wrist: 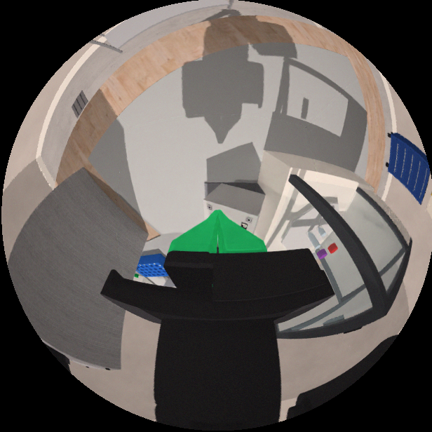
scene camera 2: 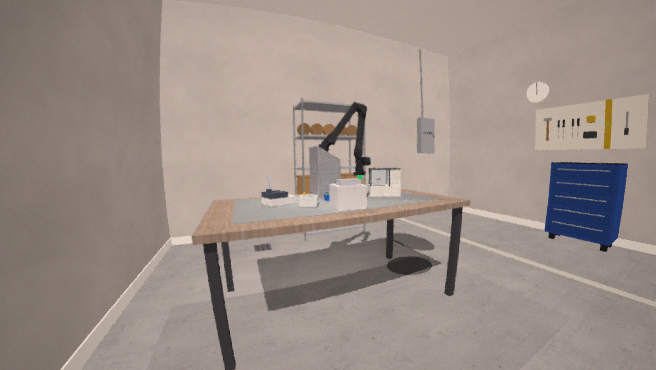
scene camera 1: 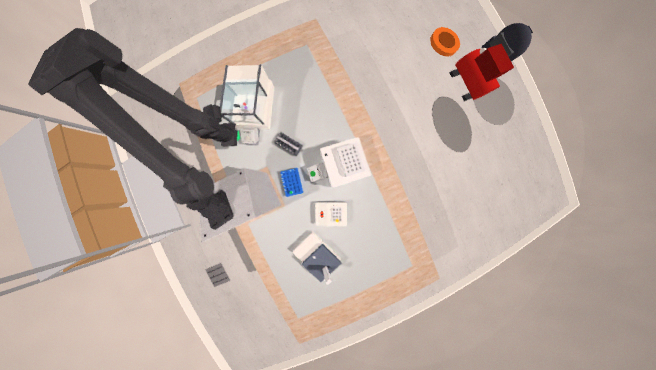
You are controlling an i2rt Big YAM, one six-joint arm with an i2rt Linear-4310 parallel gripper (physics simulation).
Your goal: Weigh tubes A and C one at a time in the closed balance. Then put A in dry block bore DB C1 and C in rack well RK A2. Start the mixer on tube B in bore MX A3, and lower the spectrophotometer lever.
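Frame: origin at the arm's base, x ahead, y left, z up, level; centimetres.
Where they show: gripper, fingertip midpoint: point(scene camera 1: 239, 138); arm's base, origin of the base link: point(scene camera 2: 321, 152) point(scene camera 1: 219, 210).
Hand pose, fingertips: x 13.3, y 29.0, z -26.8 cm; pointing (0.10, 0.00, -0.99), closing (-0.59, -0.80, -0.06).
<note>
Things, the pixels of their centre, and the offset from my fingertips. "spot": a spot on its surface instead.
- small grey print box, surface spot: point(scene camera 1: 248, 136) spot: dx +4.2, dy -1.6, dz -1.0 cm
- glass-walled balance, body centre: point(scene camera 1: 247, 107) point(scene camera 2: 378, 180) dx +11.9, dy +9.5, dz +2.9 cm
- blue rack, body centre: point(scene camera 1: 291, 182) point(scene camera 2: 333, 197) dx +9.0, dy -32.0, dz -6.7 cm
- green cap, body centre: point(scene camera 1: 291, 192) dx +6.4, dy -36.0, dz -3.3 cm
- yellow cap, body centre: point(scene camera 1: 337, 220) dx +17.4, dy -59.4, dz +0.0 cm
- smaller white block, body centre: point(scene camera 1: 330, 213) point(scene camera 2: 309, 199) dx +16.4, dy -55.7, dz -4.8 cm
- spectrophotometer, surface spot: point(scene camera 1: 321, 261) spot: dx -0.1, dy -71.8, dz -0.2 cm
- black slotted holder, body centre: point(scene camera 1: 288, 144) dx +18.4, dy -15.0, dz -5.8 cm
My gripper point(scene camera 1: 237, 136) point(scene camera 2: 360, 177) point(wrist: 217, 214) has green fingertips. It is shut and empty, over the small grey print box point(scene camera 1: 249, 136) point(wrist: 239, 204) beside the balance. The glass-walled balance point(scene camera 1: 241, 74) point(scene camera 2: 394, 183) point(wrist: 274, 176) holds a red cap point(wrist: 333, 248) and a purple cap point(wrist: 322, 254) side by side; I cannot read tube letters. The blue rack point(scene camera 1: 291, 181) point(scene camera 2: 327, 197) point(wrist: 152, 266) shows a green cap point(scene camera 1: 291, 192). A yellow cap point(scene camera 1: 337, 220) sits on the smaller white block point(scene camera 1: 330, 206) point(scene camera 2: 308, 201). The spectrophotometer point(scene camera 1: 321, 261) point(scene camera 2: 275, 196) has its pale lever point(scene camera 1: 327, 275) point(scene camera 2: 269, 182) raised.
The large white block with holes point(scene camera 1: 327, 175) point(scene camera 2: 348, 197) stands by a small box with a green button point(scene camera 1: 313, 173). A black slotted holder point(scene camera 1: 288, 143) lies between the balance and the blue rack. A tall grey panel point(scene camera 2: 320, 172) point(wrist: 75, 260) stands near the arm's base.
</note>
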